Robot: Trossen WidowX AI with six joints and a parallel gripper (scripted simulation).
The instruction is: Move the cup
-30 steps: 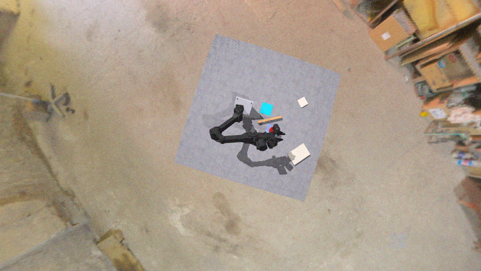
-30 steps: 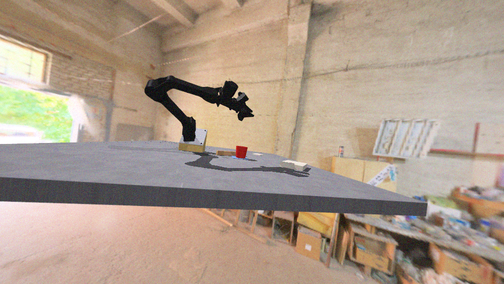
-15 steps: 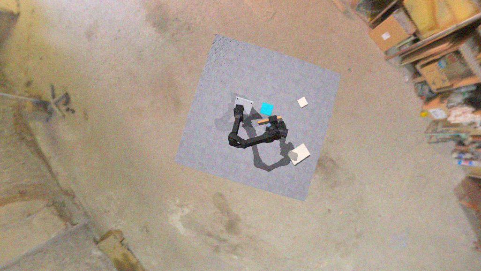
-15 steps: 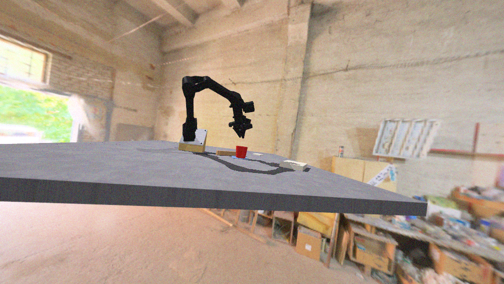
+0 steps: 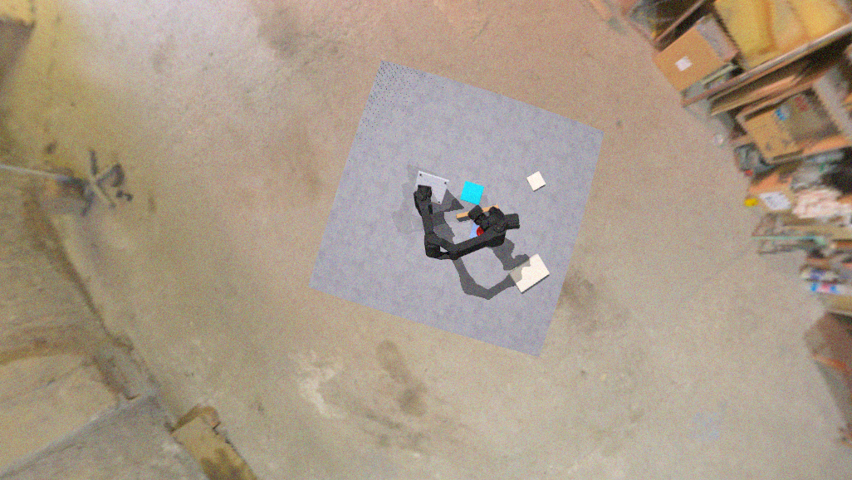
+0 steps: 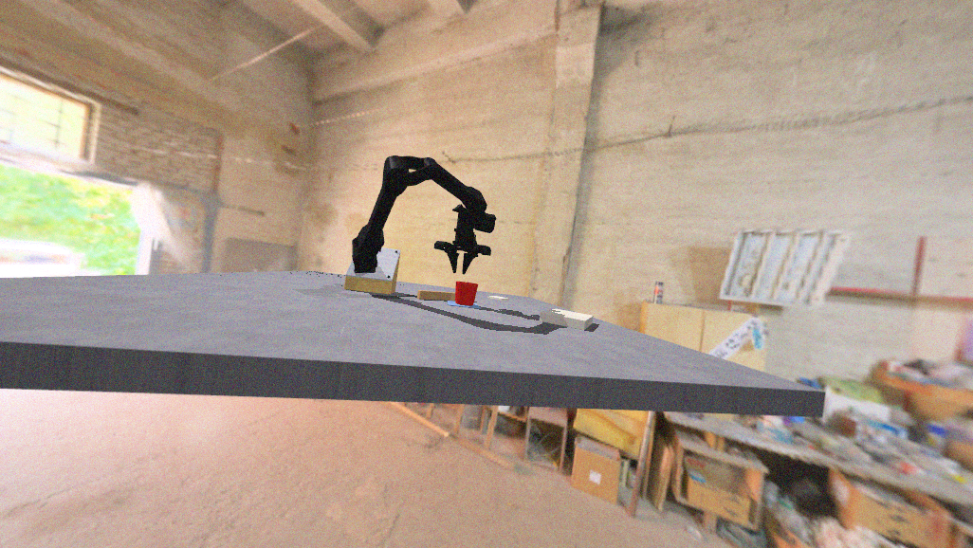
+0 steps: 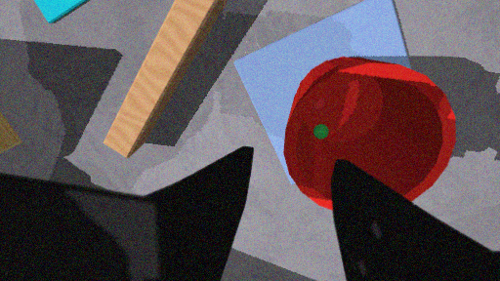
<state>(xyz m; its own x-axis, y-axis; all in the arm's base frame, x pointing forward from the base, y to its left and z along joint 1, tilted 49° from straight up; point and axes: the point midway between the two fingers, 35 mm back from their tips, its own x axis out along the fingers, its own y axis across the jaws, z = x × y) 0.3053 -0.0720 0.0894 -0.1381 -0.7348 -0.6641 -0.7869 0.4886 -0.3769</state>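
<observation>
The red cup lies 6 cm below my gripper tip, 3 cm ahead of it and 2 cm to the right of it. The rest, counted from my gripper tip: blue marble 8 cm below, 3 cm ahead; green marble 8 cm below, 3 cm to the right, 1 cm ahead; thin wooden bar 10 cm below, 8 cm to the left, 2 cm behind.
</observation>
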